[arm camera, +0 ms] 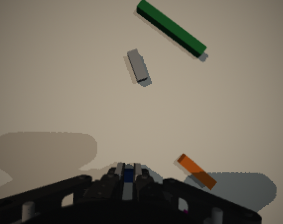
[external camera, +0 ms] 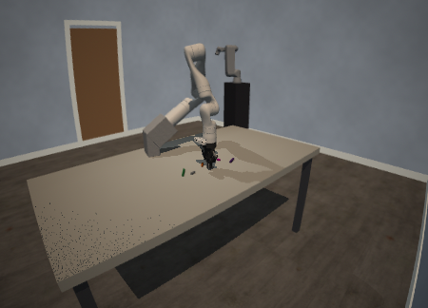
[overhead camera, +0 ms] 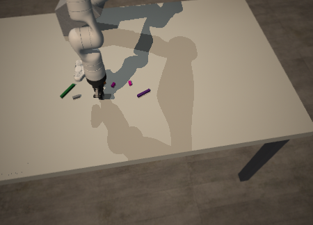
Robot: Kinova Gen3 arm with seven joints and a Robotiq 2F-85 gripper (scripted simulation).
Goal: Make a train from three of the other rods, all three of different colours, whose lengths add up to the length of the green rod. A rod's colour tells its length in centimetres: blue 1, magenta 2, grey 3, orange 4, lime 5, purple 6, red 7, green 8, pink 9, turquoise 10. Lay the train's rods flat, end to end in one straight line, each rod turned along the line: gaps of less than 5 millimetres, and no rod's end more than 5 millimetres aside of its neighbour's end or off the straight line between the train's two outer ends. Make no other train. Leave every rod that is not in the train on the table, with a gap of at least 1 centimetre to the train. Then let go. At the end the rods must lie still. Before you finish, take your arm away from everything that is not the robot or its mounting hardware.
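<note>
The blue rod lies 2 cm below my hand. The rest, counted from my hand: orange rod 7 cm behind, 1 cm to the right, 2 cm below; then grey rod 11 cm to the right, 2 cm below; then green rod 3 cm behind, 15 cm to the right, 2 cm below.
</note>
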